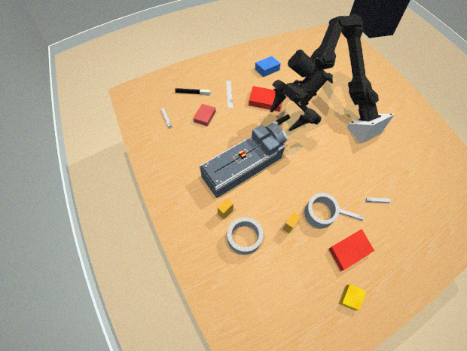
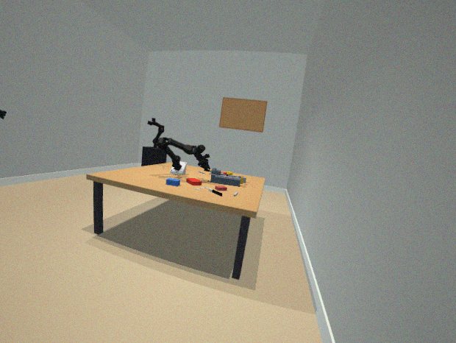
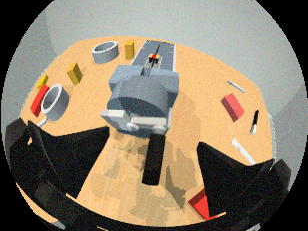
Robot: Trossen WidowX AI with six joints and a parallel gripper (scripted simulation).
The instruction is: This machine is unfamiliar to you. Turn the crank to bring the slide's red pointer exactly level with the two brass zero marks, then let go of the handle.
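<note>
Now: the dark crank handle 2 cm behind my gripper tip, 1 cm to the right of it and 1 cm below it. From my gripper tip the other things lie so: red block 20 cm ahead, 19 cm to the right, 9 cm below; then red pointer 15 cm ahead, 6 cm to the left, 2 cm below; then black marker 31 cm to the right, 19 cm ahead, 10 cm below.
</note>
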